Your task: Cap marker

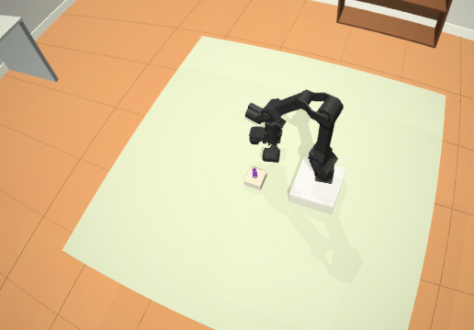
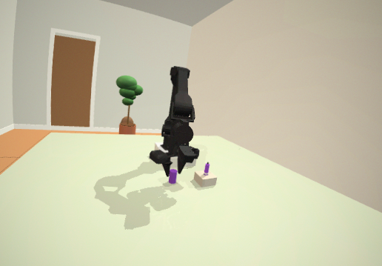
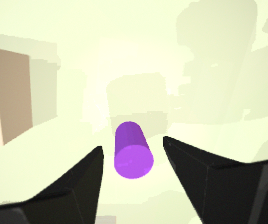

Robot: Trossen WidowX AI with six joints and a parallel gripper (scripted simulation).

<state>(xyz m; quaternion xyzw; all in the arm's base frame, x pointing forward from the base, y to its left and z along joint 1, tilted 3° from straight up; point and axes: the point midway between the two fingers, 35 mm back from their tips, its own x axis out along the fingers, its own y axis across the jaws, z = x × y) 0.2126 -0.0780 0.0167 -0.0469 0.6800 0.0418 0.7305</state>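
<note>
Now: the cap 10 mm below my gripper tip. From my gripper tip the other things lie so: holder block (40 mm ahead, 120 mm to the left, 20 mm below).
</note>
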